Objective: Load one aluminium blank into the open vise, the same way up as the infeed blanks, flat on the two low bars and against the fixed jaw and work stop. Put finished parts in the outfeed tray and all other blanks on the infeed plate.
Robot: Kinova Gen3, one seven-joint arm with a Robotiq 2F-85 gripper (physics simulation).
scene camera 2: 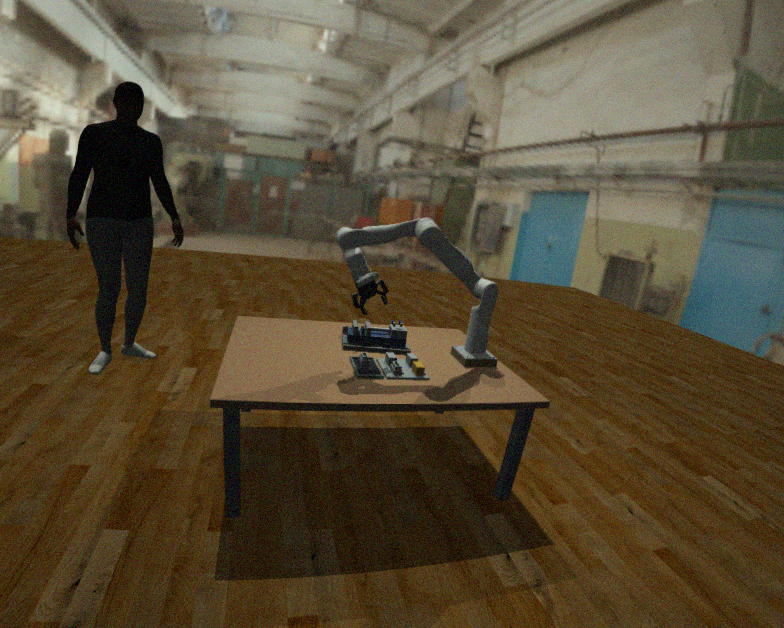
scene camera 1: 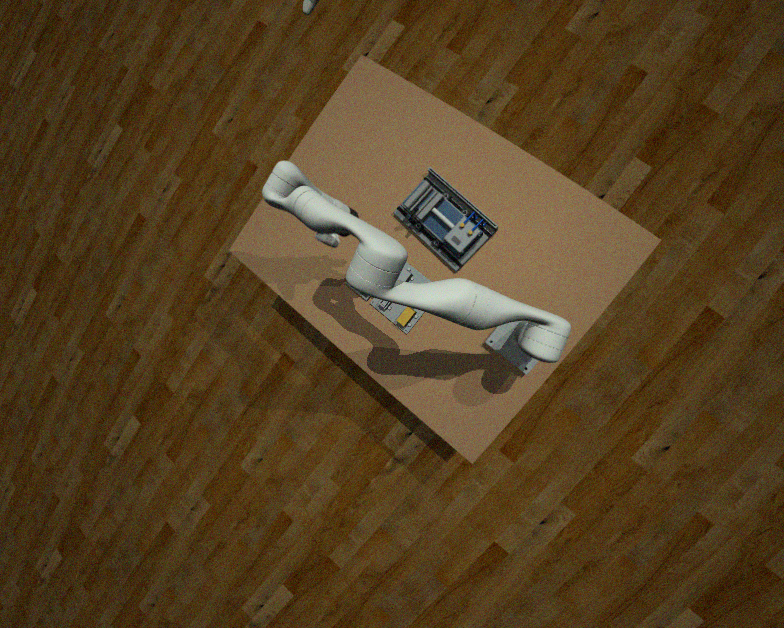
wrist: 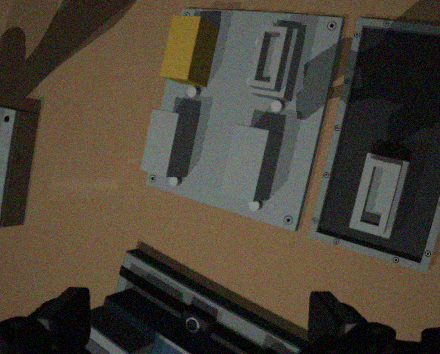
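Seen in the pictures: gripper, between the fingertips: (scene camera 2: 376, 309) (wrist: 199, 315); arm's base, origin of its link: (scene camera 2: 473, 350).
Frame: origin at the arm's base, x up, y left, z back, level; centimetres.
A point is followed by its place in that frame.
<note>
My gripper (scene camera 2: 374, 306) @[x 17.6, y -2.1, z -50.4 cm] (wrist: 199, 315) @[x 17.6, y -2.1, z -50.4 cm] is open and empty, high above the vise (scene camera 1: 445, 219) @[x 4.5, y -18.4, z -39.3 cm] (scene camera 2: 376, 338) @[x 1.2, y -13.6, z -43.5 cm] (wrist: 162, 288) @[x -2.1, y -9.3, z -34.6 cm]. In the wrist view part of the vise shows; its jaws and bars are out of frame or hidden. The infeed plate (wrist: 235, 65) @[x -3.3, y 13.2, z -40.5 cm] (scene camera 2: 409, 376) @[x -3.3, y 17.5, z -41.4 cm] carries two plain grey blanks (wrist: 160, 140) @[x 0.3, y 5.6, z -35.0 cm] (wrist: 245, 160) @[x 0.3, y 4.2, z -43.9 cm], a yellow block (wrist: 182, 47) @[x 0.3, y 14.3, z -36.8 cm] (scene camera 1: 405, 317) @[x 0.3, y 14.8, z -36.3 cm] (scene camera 2: 418, 368) @[x -0.2, y 17.2, z -37.9 cm] and a grey part with a pocket (wrist: 280, 57) @[x 0.2, y 12.7, z -46.4 cm]. The dark outfeed tray (wrist: 331, 155) @[x -2.9, y 5.1, z -50.3 cm] holds one pocketed grey part (wrist: 359, 200) @[x 0.0, y 1.8, z -53.3 cm]. The arm hides much of the plate and tray in scene camera 1.
Small white pegs stand beside the pieces on the infeed plate. The robot base (scene camera 1: 507, 343) @[x -0.1, y 5.9, z -4.3 cm] (scene camera 2: 472, 355) @[x -0.1, y 6.1, z -5.0 cm] (wrist: 5, 165) @[x -0.1, y 1.7, z -9.0 cm] is on the table (scene camera 1: 556, 261) @[x -4.1, y -23.8, z -3.6 cm] (scene camera 2: 281, 366) @[x -4.1, y 3.0, z -87.8 cm]. A person (scene camera 2: 124, 176) stands on the floor beyond the table's left side; a foot (scene camera 1: 309, 5) shows in scene camera 1.
</note>
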